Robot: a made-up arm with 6 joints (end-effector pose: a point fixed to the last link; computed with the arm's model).
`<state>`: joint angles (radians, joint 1 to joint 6).
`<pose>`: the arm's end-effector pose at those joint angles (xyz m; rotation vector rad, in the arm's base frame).
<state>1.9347 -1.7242 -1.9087 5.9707 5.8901 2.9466</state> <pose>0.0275 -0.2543 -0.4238 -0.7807 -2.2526 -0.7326</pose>
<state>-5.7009 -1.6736 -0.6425 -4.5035 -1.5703 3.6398</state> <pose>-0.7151 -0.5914 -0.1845 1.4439 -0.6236 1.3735</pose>
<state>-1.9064 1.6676 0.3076 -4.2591 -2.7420 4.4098</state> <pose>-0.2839 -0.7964 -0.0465 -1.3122 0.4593 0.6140</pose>
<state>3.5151 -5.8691 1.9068 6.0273 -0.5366 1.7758</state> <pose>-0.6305 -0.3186 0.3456 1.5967 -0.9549 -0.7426</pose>
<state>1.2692 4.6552 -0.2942 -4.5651 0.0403 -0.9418</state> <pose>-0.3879 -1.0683 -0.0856 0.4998 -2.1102 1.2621</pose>
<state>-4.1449 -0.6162 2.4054 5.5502 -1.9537 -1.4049</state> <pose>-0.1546 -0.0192 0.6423 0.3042 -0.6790 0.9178</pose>
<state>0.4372 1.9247 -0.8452 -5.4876 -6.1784 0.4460</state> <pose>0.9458 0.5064 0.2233 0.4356 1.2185 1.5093</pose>
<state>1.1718 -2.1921 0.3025 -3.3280 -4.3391 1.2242</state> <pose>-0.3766 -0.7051 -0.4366 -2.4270 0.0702 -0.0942</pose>
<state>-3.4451 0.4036 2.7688 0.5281 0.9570 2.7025</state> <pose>-0.1320 -0.0731 0.1571 0.4470 2.2015 -0.7001</pose>
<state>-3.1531 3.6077 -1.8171 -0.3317 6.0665 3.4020</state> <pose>-0.3248 -0.0538 -0.4623 0.0963 -1.5824 -0.0035</pose>
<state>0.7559 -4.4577 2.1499 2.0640 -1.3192 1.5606</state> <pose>0.1698 0.0476 -0.2650 1.2490 0.6551 -0.4165</pose>
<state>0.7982 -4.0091 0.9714 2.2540 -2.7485 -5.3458</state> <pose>0.2588 0.2686 -0.5199 0.2789 0.1958 -0.5293</pose>
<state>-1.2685 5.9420 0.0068 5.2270 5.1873 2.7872</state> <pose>0.0302 0.4538 1.1606 -0.9146 0.8982 0.2357</pose>
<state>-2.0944 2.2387 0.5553 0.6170 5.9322 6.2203</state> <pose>-0.3319 -0.6088 -0.7413 2.6403 0.6128 -0.8246</pose>
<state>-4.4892 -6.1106 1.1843 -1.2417 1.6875 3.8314</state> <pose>-0.0239 0.5342 0.7656 2.1340 0.9911 1.5986</pose>
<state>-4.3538 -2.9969 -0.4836 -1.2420 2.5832 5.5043</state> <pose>0.0278 0.0076 -0.7255 0.9508 -0.0361 2.3462</pose>
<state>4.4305 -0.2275 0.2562 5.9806 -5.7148 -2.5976</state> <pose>0.0320 0.0286 1.2849 0.1529 -0.6383 1.4786</pose>
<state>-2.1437 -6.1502 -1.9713 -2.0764 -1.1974 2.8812</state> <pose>0.3720 0.2630 0.6596 -1.3611 0.6579 -1.9793</pose>
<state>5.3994 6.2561 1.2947 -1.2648 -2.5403 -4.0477</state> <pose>0.2779 -0.1362 0.8507 -1.2368 1.4092 1.4179</pose>
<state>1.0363 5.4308 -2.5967 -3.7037 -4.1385 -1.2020</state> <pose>-0.2124 -0.1338 0.2209 0.0281 -1.0533 -2.6490</pose>
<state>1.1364 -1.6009 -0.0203 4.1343 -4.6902 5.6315</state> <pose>-0.3546 -0.9530 0.0310 1.3708 1.6800 0.3584</pose>
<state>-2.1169 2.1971 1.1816 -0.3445 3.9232 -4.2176</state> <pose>-0.1818 -0.4588 -0.5367 0.9216 -0.4169 0.2996</pose>
